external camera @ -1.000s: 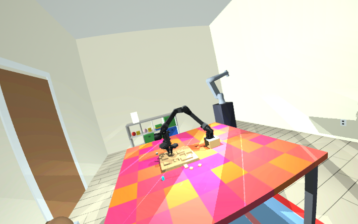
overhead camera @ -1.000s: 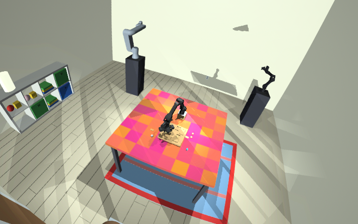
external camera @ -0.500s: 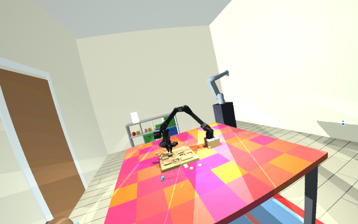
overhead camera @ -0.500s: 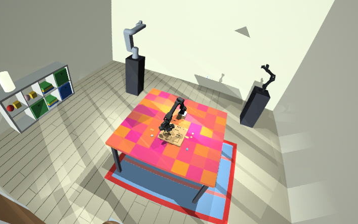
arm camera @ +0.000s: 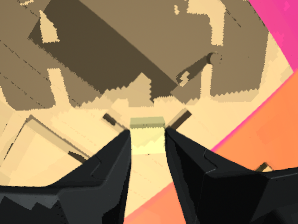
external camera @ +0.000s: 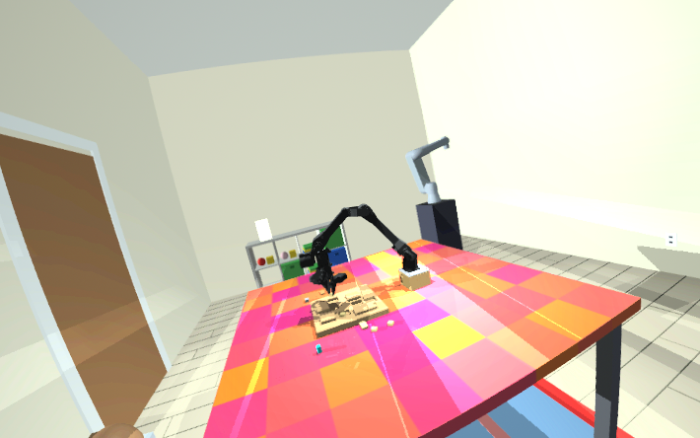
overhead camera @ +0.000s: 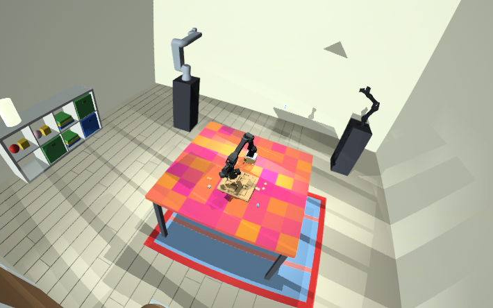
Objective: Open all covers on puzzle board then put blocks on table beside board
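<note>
Right now the tan wooden puzzle board is 100 mm to the left of my gripper tip, 30 mm below it and 30 mm behind it. Also, from my gripper tip: cyan block (310 mm to the left, 140 mm ahead, 40 mm below).
</note>
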